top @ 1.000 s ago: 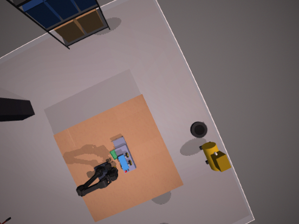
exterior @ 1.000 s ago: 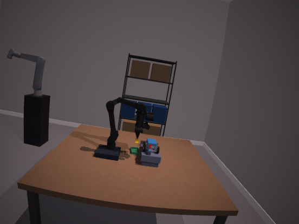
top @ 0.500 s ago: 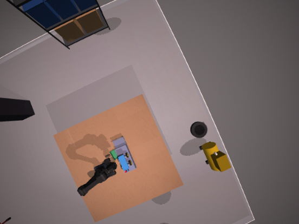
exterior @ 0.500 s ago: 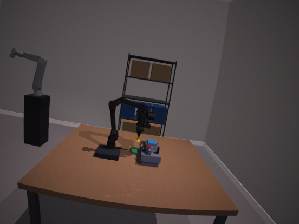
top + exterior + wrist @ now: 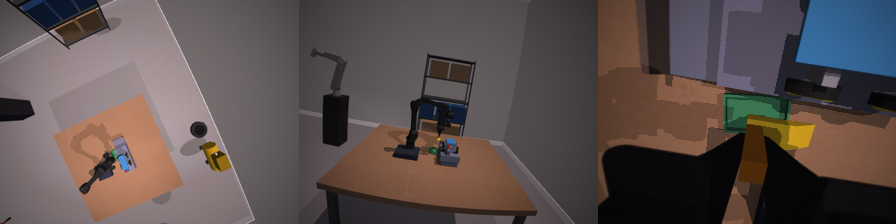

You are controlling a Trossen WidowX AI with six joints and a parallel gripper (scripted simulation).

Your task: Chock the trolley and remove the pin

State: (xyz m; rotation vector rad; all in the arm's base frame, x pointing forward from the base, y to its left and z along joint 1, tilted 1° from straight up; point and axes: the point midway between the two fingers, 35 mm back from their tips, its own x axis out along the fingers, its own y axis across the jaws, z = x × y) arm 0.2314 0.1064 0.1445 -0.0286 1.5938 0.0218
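Now: gripper tip 21 cm to the left of the red-headed stop pin, 8 cm short of it and 3 cm above it. Also, from my gripper tip: blue trolley: 10 cm to the right, 10 cm ahead, 4 cm below; yellow chock: 2 cm to the right, 1 cm below; green tray: 16 cm below, 2 cm behind, 1 cm to the right.
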